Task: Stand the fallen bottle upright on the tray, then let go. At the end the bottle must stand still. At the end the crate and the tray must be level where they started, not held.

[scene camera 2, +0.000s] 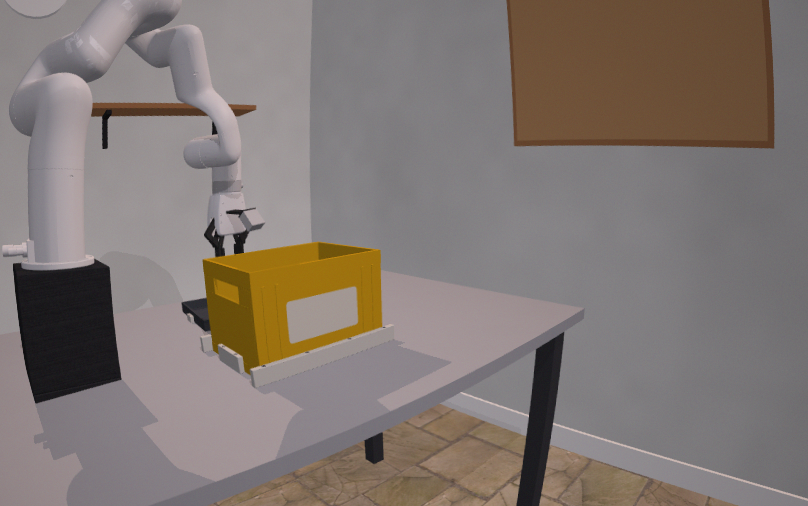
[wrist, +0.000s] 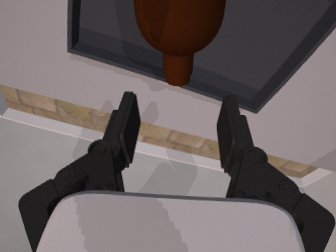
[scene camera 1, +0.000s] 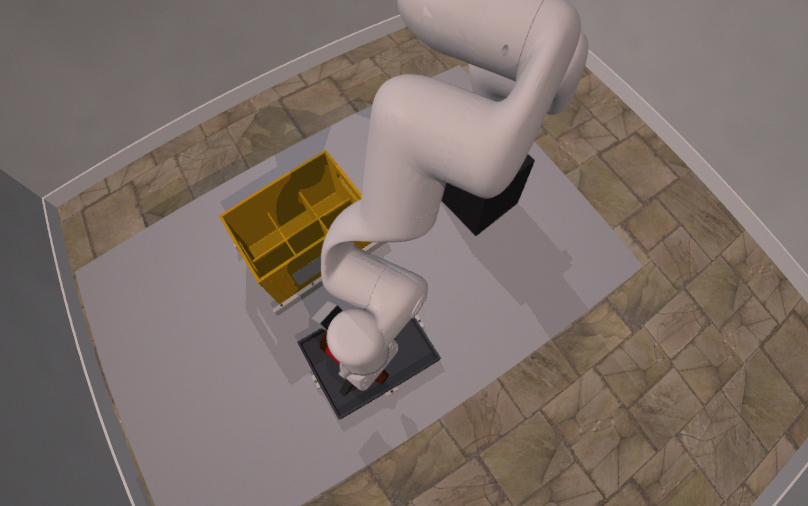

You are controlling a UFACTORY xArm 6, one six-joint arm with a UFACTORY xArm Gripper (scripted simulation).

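You've got the gripper (scene camera 2: 230, 261) in view, and in the wrist view there's the gripper (wrist: 178, 108) again. There's a tray (scene camera 1: 415, 352) too, and the wrist view also shows the tray (wrist: 252, 57). A yellow crate (scene camera 1: 285, 199) is in view as well, but in the wrist view the crate is out of frame. And there's a pale base rail (scene camera 2: 290, 366).
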